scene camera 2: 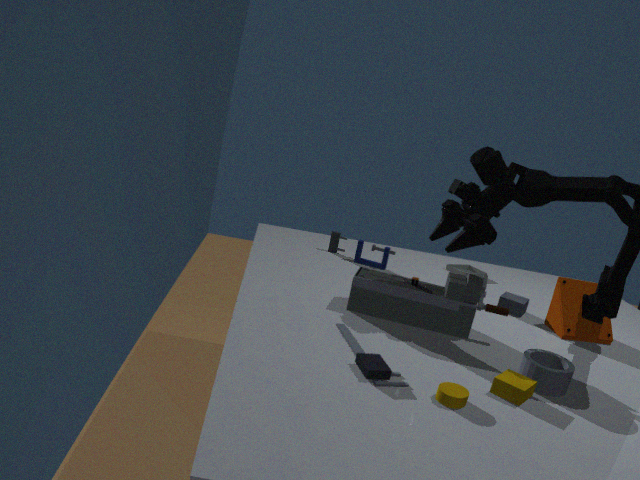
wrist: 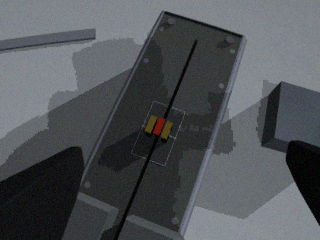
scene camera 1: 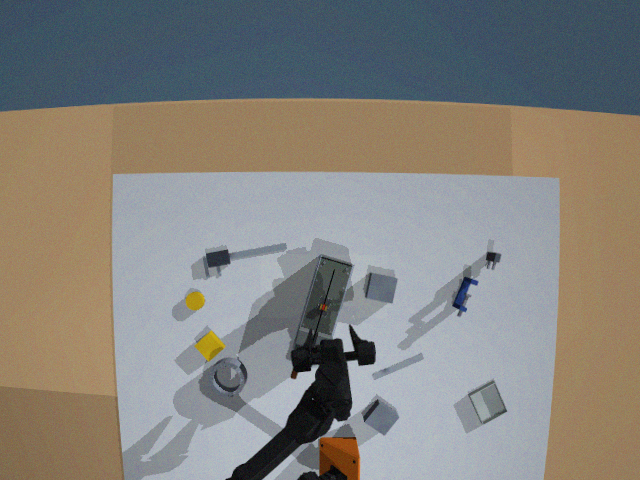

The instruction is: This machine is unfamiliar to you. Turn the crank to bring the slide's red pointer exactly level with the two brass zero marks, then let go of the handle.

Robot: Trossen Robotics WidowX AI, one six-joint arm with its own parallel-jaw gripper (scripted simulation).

Scene:
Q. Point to a grey block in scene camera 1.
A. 380, 287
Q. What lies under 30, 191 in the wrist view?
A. My gripper.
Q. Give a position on a machine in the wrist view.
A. At 186, 71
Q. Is my gripper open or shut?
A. Open.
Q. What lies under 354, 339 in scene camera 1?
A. My gripper.

